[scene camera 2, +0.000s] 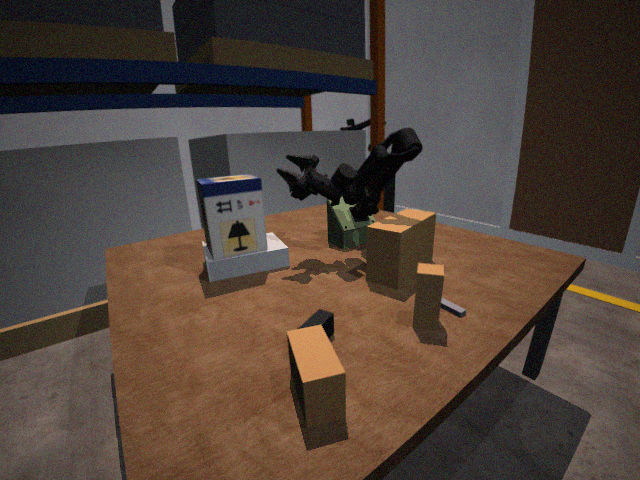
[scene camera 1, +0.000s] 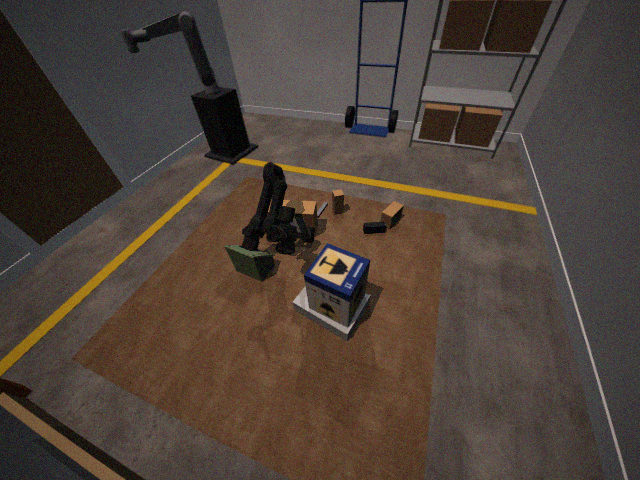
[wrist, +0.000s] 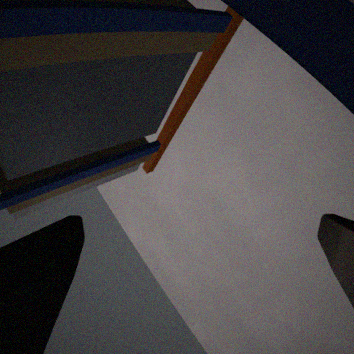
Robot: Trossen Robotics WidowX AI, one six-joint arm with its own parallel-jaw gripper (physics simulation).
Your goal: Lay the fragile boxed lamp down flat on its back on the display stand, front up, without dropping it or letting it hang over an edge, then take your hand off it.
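Places are measured from the arm's base along level axes (x left, y ahead, z down), in millimetres.
Where they show: gripper, fingertip midpoint: (scene camera 2: 282,162) (scene camera 1: 298,236) (wrist: 203,226); arm's base, origin of the base link: (scene camera 2: 359,214) (scene camera 1: 249,248).
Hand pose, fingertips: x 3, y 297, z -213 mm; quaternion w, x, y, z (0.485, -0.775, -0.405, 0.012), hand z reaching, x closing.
Each offset is from my fingertips to the top centre of the thing.
The boxed lamp (scene camera 1: 337,284) (scene camera 2: 236,217) stands tall on the white display stand (scene camera 1: 324,321) (scene camera 2: 248,267). Its blue-bordered face with a large lamp picture on an orange panel faces up. A white side with a smaller upright lamp picture shows in the scene camera 2 view. The box's base lies within the stand's edges as far as visible. My gripper (scene camera 1: 303,244) (scene camera 2: 282,163) (wrist: 203,226) is open and empty, raised above the table beside the box and apart from it. The box does not show in the wrist view.
A large brown carton {dx +285, dy -253, dz +163 mm} (scene camera 1: 310,210) (scene camera 2: 385,255) stands near the arm. A narrow carton {dx +525, dy -104, dz +193 mm} (scene camera 1: 337,201) (scene camera 2: 429,291), another carton {dx +574, dy +194, dz +234 mm} (scene camera 1: 391,214) (scene camera 2: 325,403), a black block {dx +462, dy +140, dz +273 mm} (scene camera 1: 374,227) (scene camera 2: 324,321) and a grey bar {dx +489, dy -193, dz +311 mm} (scene camera 2: 453,307) are also on the table. The arm's green base (scene camera 1: 250,261) (scene camera 2: 353,236) stands beside the stand.
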